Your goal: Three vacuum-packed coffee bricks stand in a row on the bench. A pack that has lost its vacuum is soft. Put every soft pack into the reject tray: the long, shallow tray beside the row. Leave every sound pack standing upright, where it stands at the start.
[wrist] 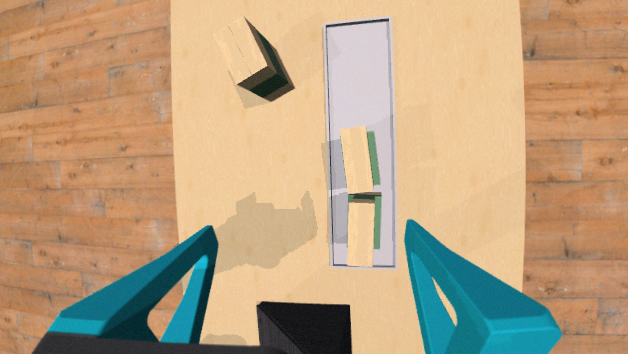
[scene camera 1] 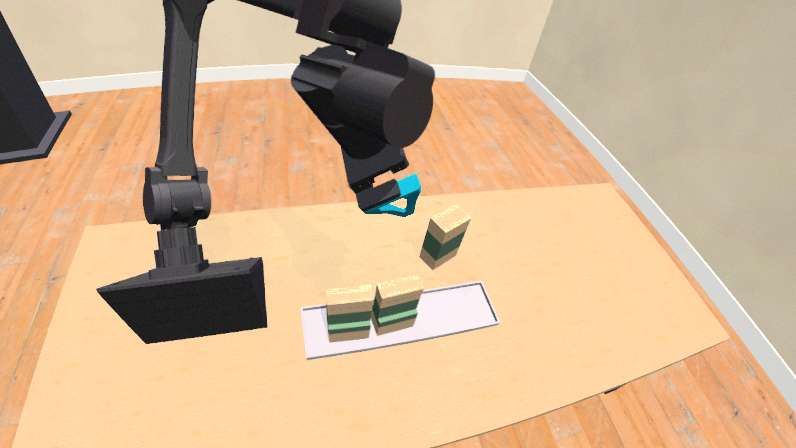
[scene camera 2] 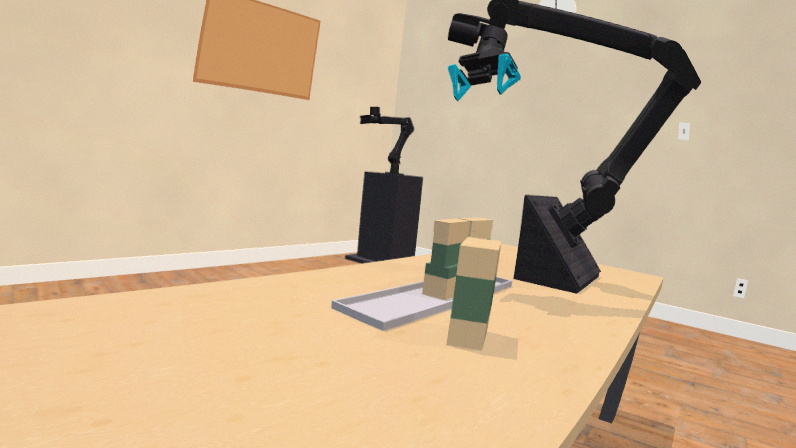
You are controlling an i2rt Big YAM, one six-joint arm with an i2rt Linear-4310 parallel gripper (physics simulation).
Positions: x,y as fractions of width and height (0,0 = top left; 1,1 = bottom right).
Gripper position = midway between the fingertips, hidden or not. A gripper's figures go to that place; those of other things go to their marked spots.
Labels:
The gripper (wrist: 0.49,0.66) is 16 cm from the lens. A reject tray (wrist: 0.57,0.19) is 56 cm from the lens.

